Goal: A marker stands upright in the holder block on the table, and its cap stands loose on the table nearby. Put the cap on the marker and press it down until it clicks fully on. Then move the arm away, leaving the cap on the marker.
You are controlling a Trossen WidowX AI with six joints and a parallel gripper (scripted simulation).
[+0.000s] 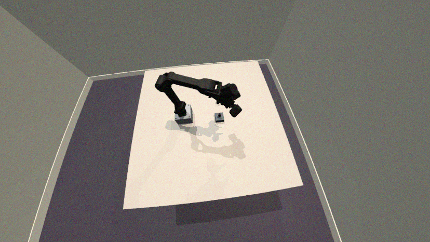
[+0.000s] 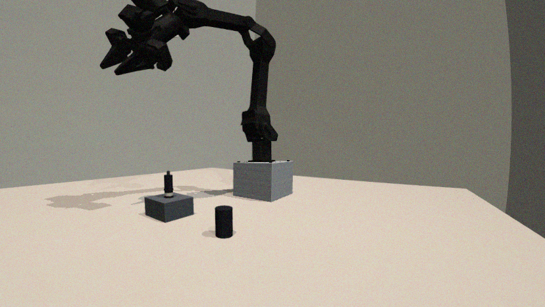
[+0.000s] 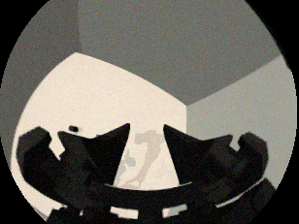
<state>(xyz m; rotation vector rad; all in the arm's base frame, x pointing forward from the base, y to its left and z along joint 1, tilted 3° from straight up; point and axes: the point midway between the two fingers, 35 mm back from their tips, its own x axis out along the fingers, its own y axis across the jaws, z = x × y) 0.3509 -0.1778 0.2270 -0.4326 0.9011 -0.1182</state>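
My gripper tip is 28 cm above the black cap, 27 cm to the right of it and 4 cm past it. Also, from my gripper tip: dark holder block: 28 cm below, 11 cm to the left, 8 cm behind.
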